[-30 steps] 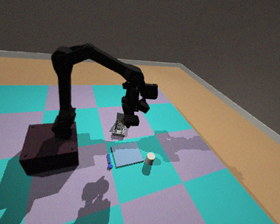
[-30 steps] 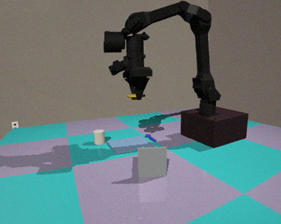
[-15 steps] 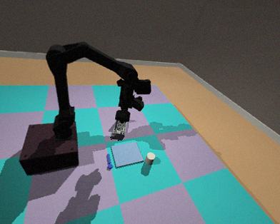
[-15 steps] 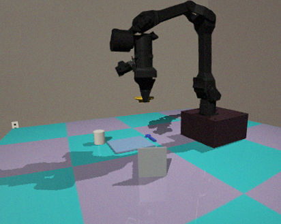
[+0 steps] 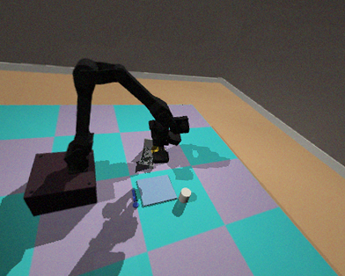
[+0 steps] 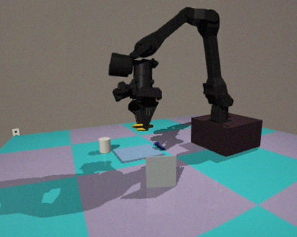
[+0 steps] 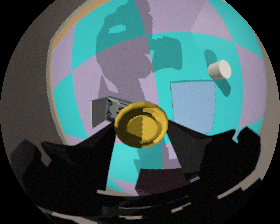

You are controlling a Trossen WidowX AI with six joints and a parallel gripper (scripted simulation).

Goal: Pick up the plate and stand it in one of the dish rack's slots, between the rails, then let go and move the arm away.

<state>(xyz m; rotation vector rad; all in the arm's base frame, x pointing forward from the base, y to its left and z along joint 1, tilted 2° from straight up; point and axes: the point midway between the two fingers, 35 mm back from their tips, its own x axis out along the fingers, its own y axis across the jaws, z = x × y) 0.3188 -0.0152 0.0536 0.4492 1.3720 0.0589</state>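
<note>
Right now the dish rack is 1 cm behind my gripper tip, 7 cm to the left of it and 9 cm below it. The rest, counted from my gripper tip: cream cup: 6 cm ahead, 20 cm to the right, 9 cm below; then yellow plate: 1 cm above; then pale blue mat: 4 cm behind, 12 cm to the right, 11 cm below.
</note>
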